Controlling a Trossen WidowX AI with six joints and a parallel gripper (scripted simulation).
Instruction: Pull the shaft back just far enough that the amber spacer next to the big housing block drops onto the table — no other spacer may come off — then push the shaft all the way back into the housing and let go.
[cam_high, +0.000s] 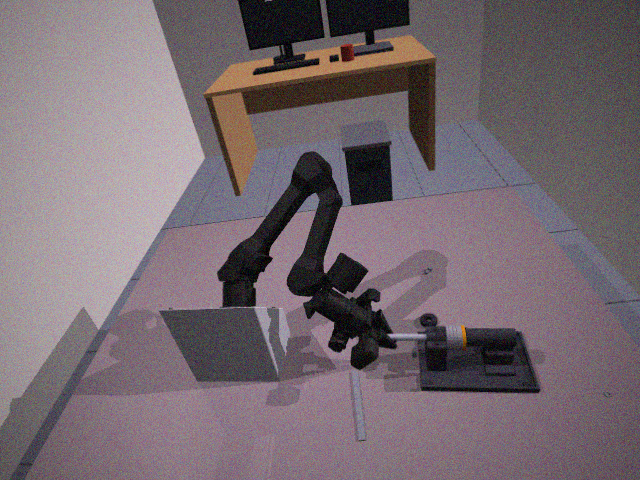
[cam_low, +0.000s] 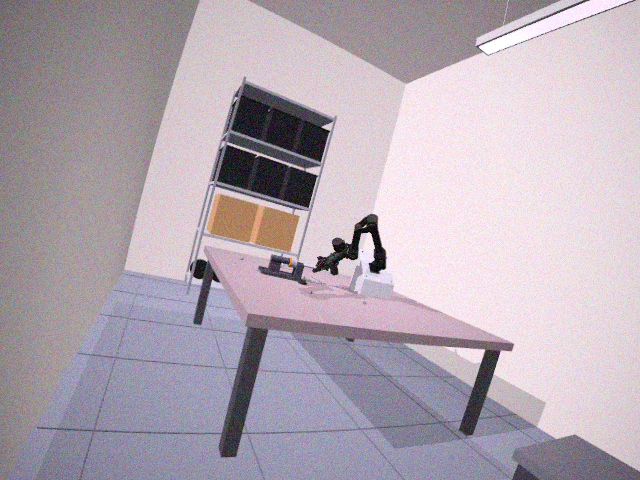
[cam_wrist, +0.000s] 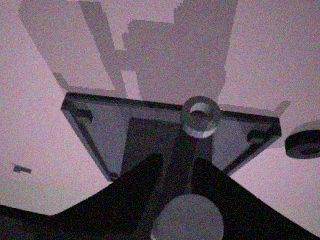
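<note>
Right now my gripper tip is 60 mm short of the pale shaft and 20 mm below it. The rest, counted from my gripper tip: black ring knob: 80 mm ahead, 110 mm to the left, 50 mm below; thin grey strip: 80 mm behind, 110 mm to the right, 50 mm below; amber spacer: 140 mm ahead, 10 mm to the right, 20 mm above.
</note>
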